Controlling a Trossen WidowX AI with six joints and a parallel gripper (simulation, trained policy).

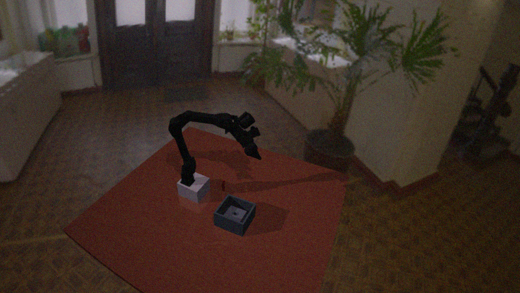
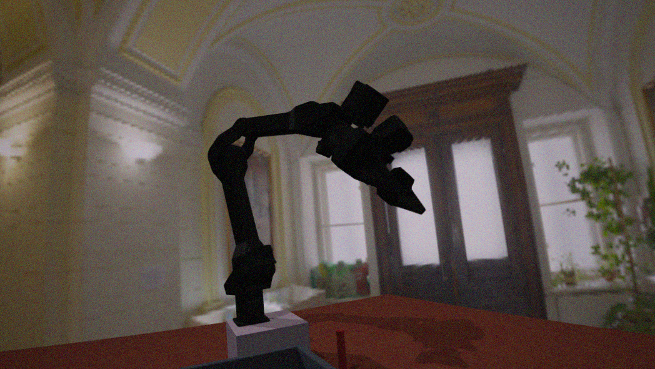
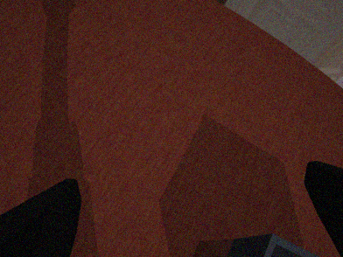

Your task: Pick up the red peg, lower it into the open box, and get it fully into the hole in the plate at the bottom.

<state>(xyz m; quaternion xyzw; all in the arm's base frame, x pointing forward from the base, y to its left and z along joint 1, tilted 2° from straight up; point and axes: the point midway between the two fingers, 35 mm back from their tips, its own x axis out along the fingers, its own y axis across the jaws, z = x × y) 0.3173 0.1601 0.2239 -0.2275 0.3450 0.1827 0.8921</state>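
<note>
Right now the red peg is 240 mm below my gripper tip, 180 mm behind it and 40 mm to the right of it. From my gripper tip the other things lie so: dark box: 250 mm below, 230 mm to the right, 20 mm behind; then pale plate: 230 mm to the right, 230 mm below, 20 mm behind.
</note>
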